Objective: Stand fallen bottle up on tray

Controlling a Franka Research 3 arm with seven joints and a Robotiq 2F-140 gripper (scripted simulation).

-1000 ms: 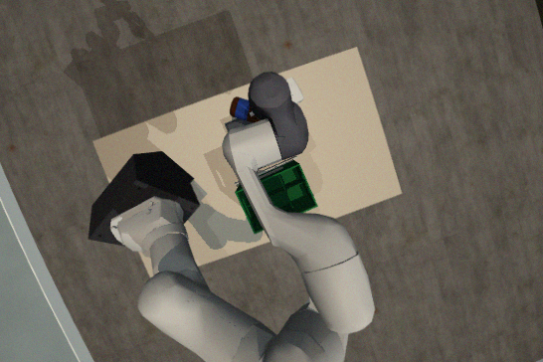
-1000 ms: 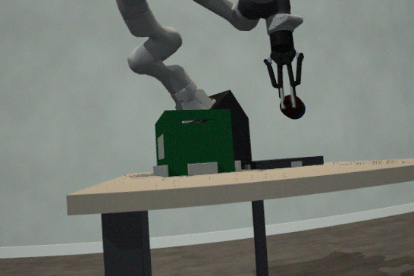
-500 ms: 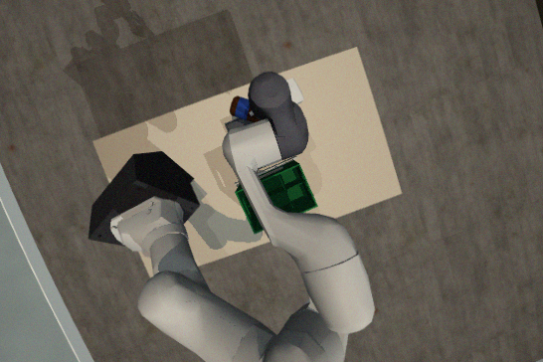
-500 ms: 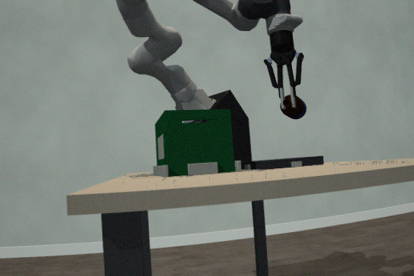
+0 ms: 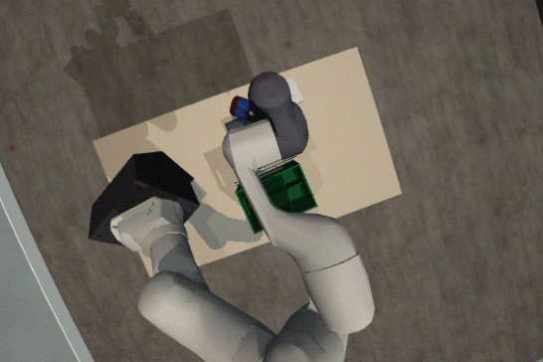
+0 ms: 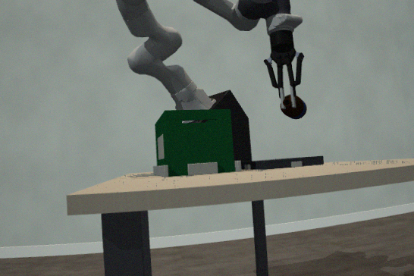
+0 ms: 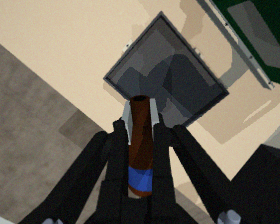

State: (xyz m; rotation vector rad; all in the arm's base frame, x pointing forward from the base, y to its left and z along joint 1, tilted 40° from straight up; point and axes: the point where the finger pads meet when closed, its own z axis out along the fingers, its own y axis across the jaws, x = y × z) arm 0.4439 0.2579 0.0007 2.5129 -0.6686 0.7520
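Now: the bottle 40 mm behind my hand, 30 mm to the left of it and 20 mm below it. Round my hand: dark grey tray 50 mm behind, 40 mm to the right, 200 mm below; then green crate 70 mm behind, 310 mm to the right, 130 mm below.
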